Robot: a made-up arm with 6 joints. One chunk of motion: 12 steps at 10 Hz.
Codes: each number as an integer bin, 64 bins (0 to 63) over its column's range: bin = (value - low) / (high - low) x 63, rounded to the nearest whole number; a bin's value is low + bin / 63 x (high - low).
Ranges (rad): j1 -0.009..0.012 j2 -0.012..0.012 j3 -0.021..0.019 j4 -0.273..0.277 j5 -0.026..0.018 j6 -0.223..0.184
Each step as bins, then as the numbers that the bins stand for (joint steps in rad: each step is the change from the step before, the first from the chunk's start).
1 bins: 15 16 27 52 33 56
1 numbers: -0.00400 -0.00590 -0.00386 0.18097 -0.00295 0.13878
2 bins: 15 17 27 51 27 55
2 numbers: -0.00400 -0.00552 -0.00386 0.17224 -0.00714 0.13232
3 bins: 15 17 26 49 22 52
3 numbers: -0.00400 -0.00552 -0.00449 0.15478 -0.01063 0.11294
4 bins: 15 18 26 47 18 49
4 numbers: -0.00400 -0.00514 -0.00449 0.13732 -0.01343 0.09356
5 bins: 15 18 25 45 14 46
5 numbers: -0.00400 -0.00514 -0.00513 0.11986 -0.01622 0.07417
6 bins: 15 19 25 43 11 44
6 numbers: -0.00400 -0.00476 -0.00513 0.10240 -0.01832 0.06125
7 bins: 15 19 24 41 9 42
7 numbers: -0.00400 -0.00476 -0.00576 0.08494 -0.01971 0.04833
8 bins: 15 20 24 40 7 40
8 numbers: -0.00400 -0.00438 -0.00576 0.07621 -0.02111 0.03541
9 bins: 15 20 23 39 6 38
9 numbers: -0.00400 -0.00438 -0.00640 0.06748 -0.02181 0.02249
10 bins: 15 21 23 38 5 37
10 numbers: -0.00400 -0.00400 -0.00640 0.05875 -0.02251 0.01603
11 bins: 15 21 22 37 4 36
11 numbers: -0.00400 -0.00400 -0.00703 0.05002 -0.02321 0.00957
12 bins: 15 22 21 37 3 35
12 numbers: -0.00400 -0.00362 -0.00767 0.05002 -0.02390 0.00311
